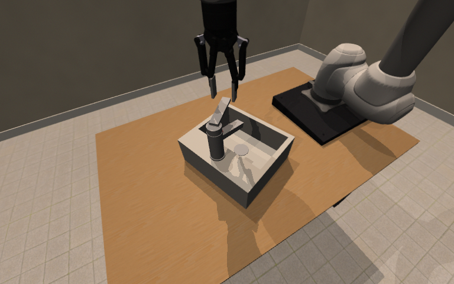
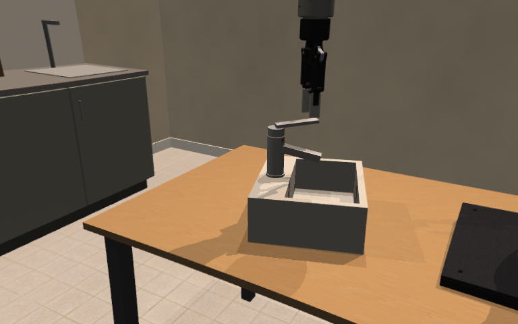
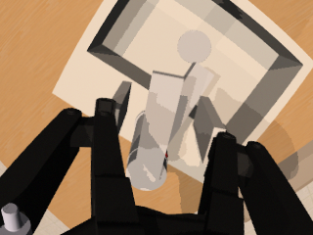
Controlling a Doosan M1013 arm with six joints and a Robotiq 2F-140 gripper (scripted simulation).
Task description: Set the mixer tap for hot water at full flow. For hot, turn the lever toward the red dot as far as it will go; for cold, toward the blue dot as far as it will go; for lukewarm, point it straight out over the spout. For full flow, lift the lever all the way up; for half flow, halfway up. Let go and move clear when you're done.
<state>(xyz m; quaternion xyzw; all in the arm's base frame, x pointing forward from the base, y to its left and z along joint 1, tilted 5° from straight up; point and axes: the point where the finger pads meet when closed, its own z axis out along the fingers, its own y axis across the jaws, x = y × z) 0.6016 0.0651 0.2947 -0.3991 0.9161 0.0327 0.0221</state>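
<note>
My gripper is now 3 cm short of the flat lever, 3 cm to the right of it and 5 cm above it. Also, from my hand: grey mixer tap 5 cm ahead, 5 cm to the left, 10 cm below; square sink basin 4 cm behind, 2 cm to the left, 29 cm below.
</note>
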